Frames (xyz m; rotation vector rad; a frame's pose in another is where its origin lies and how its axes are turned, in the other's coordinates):
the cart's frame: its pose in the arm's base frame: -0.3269 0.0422 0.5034 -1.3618 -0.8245 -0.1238
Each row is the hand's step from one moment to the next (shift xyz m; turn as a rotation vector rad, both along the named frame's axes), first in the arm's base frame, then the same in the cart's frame.
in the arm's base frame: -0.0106 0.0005 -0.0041 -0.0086 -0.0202 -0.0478
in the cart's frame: -0.0098 -0.0022 0.0053 -0.0417 0.0292 -0.0132
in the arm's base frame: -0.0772 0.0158 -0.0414 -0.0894 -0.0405 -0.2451
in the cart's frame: -0.0739 -0.0034 0.0496 -0.2227 0.1415 0.0087
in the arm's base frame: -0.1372 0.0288 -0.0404 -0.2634 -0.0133 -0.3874
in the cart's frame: -0.1116 -0.0327 0.0880 -0.4210 0.1717 0.1139
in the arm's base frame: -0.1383 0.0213 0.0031 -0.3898 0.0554 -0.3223
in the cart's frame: -0.0898 -0.0704 0.0810 -0.4483 0.0689 0.2307
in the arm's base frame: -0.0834 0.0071 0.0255 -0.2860 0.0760 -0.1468
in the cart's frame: -0.0425 -0.0631 0.0432 -0.2633 -0.0134 0.1990
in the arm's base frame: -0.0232 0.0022 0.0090 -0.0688 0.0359 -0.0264
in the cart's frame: -0.0106 -0.0190 0.0122 -0.0515 -0.0061 0.0635
